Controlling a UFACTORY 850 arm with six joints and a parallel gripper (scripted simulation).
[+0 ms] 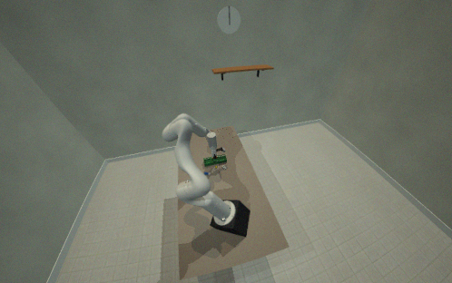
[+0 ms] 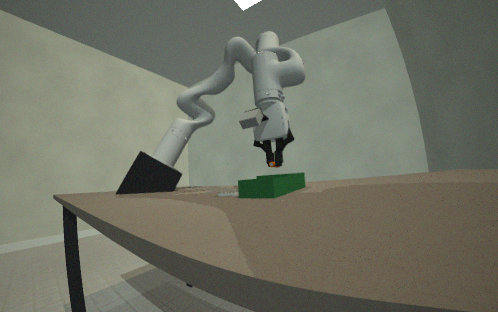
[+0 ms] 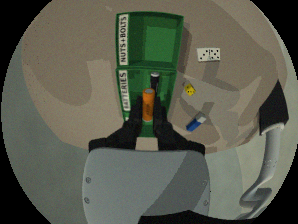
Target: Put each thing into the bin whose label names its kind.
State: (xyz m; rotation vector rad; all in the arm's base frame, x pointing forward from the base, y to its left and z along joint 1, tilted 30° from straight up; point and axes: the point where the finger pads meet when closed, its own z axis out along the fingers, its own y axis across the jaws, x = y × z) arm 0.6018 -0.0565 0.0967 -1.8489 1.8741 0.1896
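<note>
The black battery lies 1 cm behind my hand and 7 cm below it. From my hand the other things lie so: white domino: 10 cm behind, 8 cm to the right, 8 cm below; orange battery: 2 cm below; yellow die: 8 cm behind, 8 cm below.
</note>
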